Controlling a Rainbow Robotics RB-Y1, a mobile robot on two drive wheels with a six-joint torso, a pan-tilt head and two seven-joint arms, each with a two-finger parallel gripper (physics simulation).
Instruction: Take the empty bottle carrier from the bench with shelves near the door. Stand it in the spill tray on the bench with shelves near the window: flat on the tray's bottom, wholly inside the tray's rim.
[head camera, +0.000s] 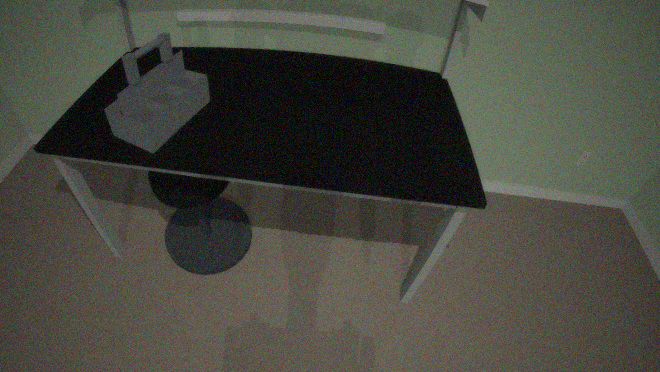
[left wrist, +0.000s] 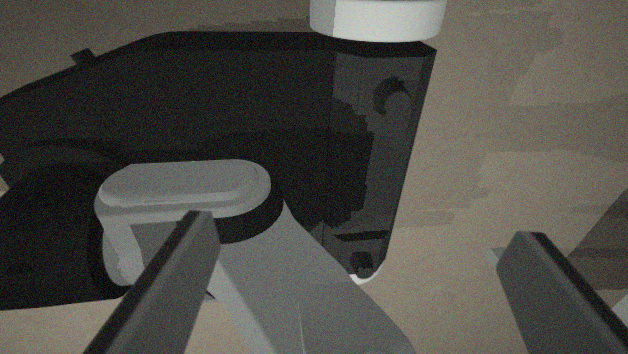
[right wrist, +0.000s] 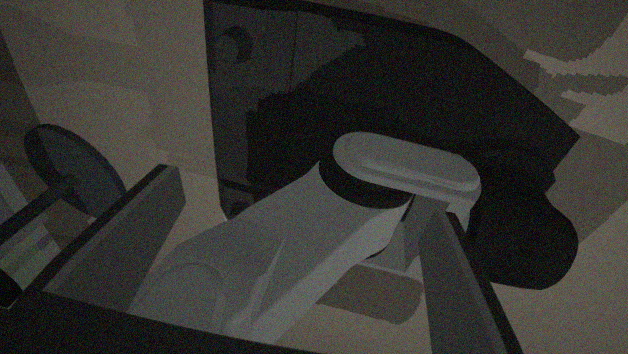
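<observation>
Visible: the left gripper (left wrist: 355, 238); the right gripper (right wrist: 303, 205).
</observation>
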